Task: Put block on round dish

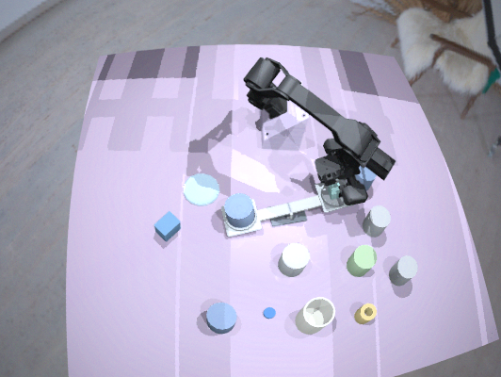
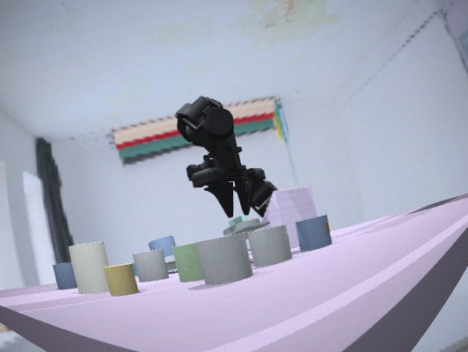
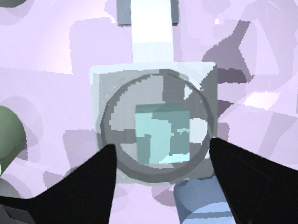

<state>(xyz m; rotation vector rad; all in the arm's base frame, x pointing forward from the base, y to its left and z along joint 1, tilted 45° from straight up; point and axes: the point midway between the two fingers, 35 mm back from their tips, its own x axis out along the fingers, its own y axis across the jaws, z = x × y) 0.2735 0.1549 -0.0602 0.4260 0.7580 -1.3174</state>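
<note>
Right now my gripper tip is 20 mm above the greenish block. Round my gripper tip: green cylinder (200 mm ahead, 100 mm to the left, 70 mm below); white hollow cup (340 mm ahead, 60 mm to the right, 60 mm below); balance (120 mm to the right, 70 mm below, 30 mm ahead).
</note>
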